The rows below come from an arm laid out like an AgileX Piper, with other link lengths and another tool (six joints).
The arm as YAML. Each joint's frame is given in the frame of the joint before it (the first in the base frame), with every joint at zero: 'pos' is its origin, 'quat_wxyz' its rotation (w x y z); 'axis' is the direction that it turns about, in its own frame. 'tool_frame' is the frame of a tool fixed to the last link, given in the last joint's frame.
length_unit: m
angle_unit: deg
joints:
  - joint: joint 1
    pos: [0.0, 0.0, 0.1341]
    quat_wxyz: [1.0, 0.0, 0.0, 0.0]
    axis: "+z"
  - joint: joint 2
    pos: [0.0, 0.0, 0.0]
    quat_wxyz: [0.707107, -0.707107, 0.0, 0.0]
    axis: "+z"
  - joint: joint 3
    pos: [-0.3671, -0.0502, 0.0]
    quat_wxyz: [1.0, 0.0, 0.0, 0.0]
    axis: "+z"
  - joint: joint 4
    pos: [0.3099, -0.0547, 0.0]
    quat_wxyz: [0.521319, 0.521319, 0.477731, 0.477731]
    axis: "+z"
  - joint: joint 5
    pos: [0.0, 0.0, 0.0]
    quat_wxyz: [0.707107, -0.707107, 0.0, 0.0]
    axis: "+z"
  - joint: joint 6
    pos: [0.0, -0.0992, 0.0]
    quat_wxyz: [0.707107, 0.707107, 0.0, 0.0]
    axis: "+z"
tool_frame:
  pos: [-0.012, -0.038, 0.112]
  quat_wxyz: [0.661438, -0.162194, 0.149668, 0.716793]
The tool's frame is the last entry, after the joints.
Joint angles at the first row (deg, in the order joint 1, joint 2, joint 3, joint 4, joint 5, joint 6):
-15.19 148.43 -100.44 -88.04 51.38 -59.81
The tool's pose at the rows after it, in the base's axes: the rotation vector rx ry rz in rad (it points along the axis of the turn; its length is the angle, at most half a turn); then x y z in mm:
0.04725, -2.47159, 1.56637, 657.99, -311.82, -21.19
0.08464, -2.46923, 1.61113, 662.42, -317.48, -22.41
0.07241, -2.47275, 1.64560, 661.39, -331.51, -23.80
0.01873, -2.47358, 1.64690, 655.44, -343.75, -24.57
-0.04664, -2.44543, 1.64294, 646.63, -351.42, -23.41
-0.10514, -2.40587, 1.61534, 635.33, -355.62, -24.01
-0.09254, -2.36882, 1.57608, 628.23, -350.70, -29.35
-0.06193, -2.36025, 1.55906, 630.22, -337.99, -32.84
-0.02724, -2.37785, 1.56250, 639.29, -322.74, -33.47
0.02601, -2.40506, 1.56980, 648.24, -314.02, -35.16
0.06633, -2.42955, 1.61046, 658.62, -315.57, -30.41
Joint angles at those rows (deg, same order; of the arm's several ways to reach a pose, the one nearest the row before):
-14.88 148.57 -100.44 -89.75 48.48 -59.75
-15.54 149.15 -100.55 -93.50 47.36 -58.24
-16.86 149.78 -100.56 -97.19 46.80 -55.22
-17.79 150.11 -100.55 -97.88 47.43 -53.27
-17.98 150.22 -100.55 -96.60 49.80 -53.02
-17.87 150.22 -100.63 -93.50 52.53 -54.50
-17.29 150.22 -100.64 -90.16 53.98 -58.04
-16.15 150.22 -100.64 -88.43 54.43 -59.94
-14.88 150.22 -100.81 -88.15 53.86 -60.29
-14.46 150.22 -100.82 -89.12 51.87 -60.36
-14.89 150.26 -101.22 -92.29 49.78 -59.14

